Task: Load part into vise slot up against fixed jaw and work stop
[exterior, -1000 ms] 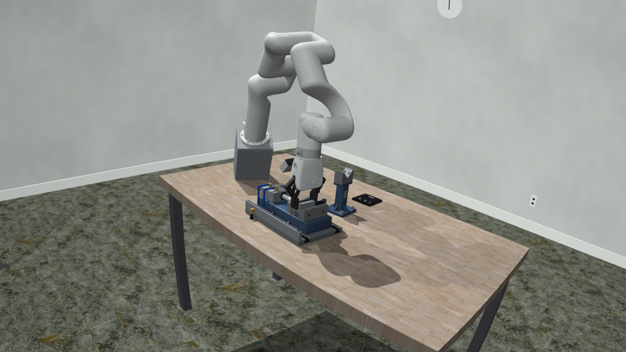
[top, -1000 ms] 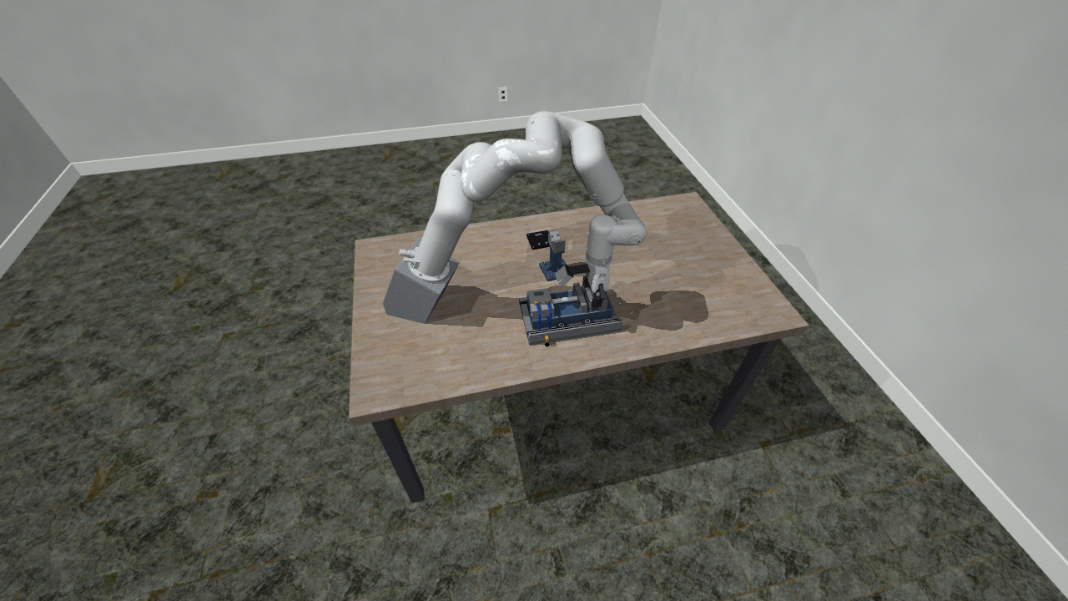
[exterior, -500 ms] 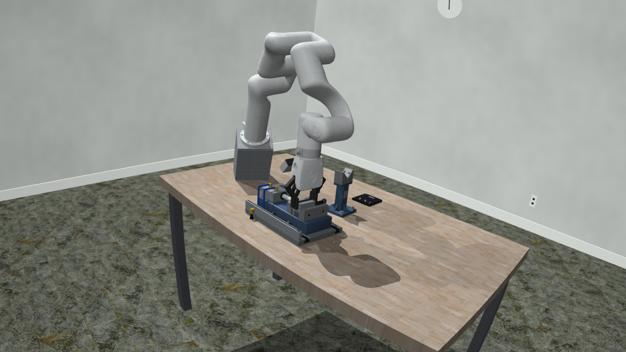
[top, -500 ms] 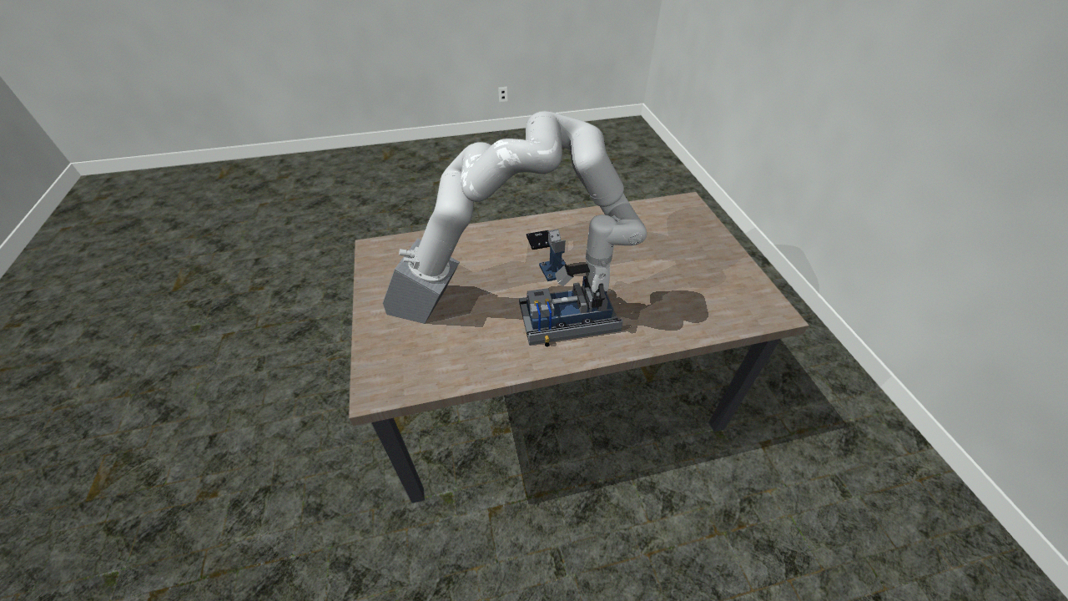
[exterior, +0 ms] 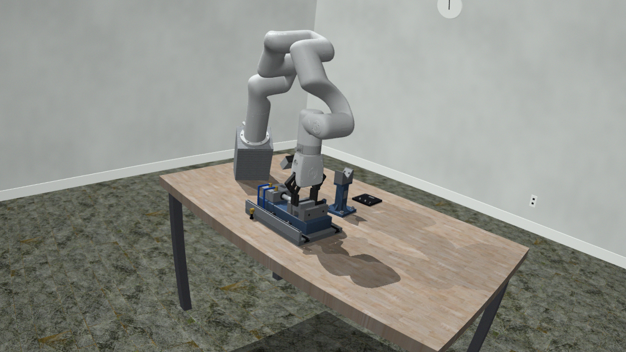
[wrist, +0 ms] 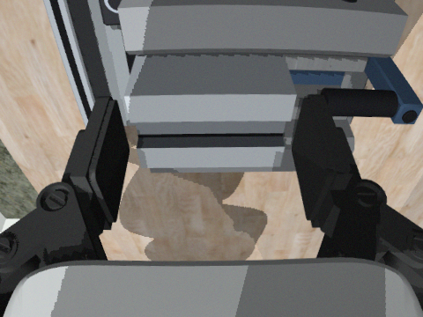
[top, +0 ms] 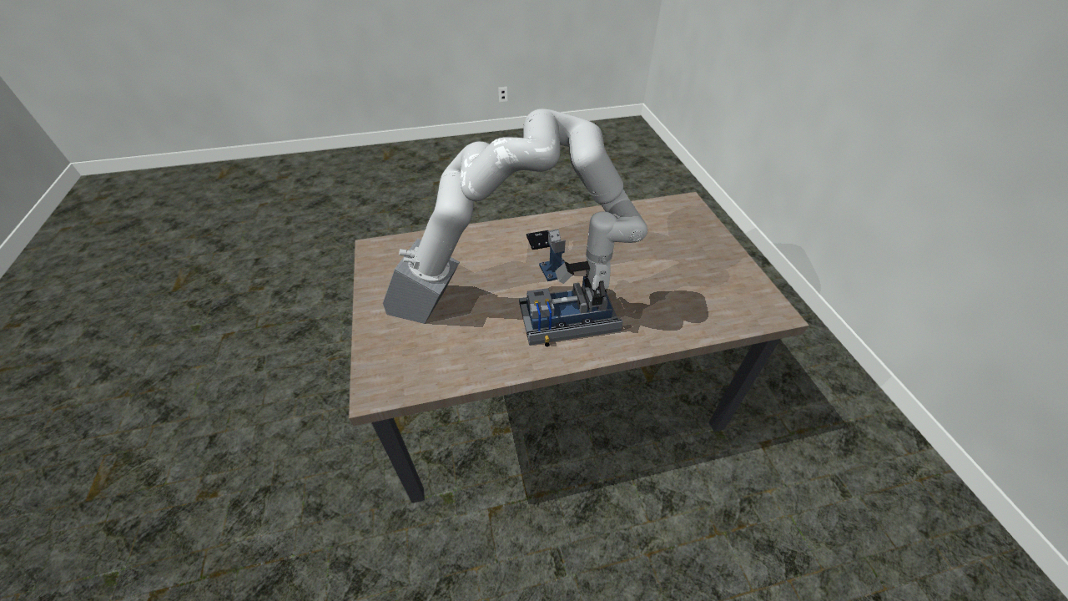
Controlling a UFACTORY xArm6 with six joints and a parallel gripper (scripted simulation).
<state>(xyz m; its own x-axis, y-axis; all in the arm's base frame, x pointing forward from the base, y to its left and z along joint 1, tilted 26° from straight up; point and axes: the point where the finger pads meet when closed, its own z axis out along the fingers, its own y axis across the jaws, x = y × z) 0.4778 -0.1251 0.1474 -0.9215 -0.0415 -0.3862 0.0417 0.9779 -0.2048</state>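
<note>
Right now my hand is 20 mm above the grey block. Also, from my hand: dark work stop rod (70 mm to the left, 30 mm below); then fixed jaw (40 mm below, 30 mm ahead, 20 mm to the left); then moving jaw (40 mm below, 40 mm behind, 20 mm to the left).
</note>
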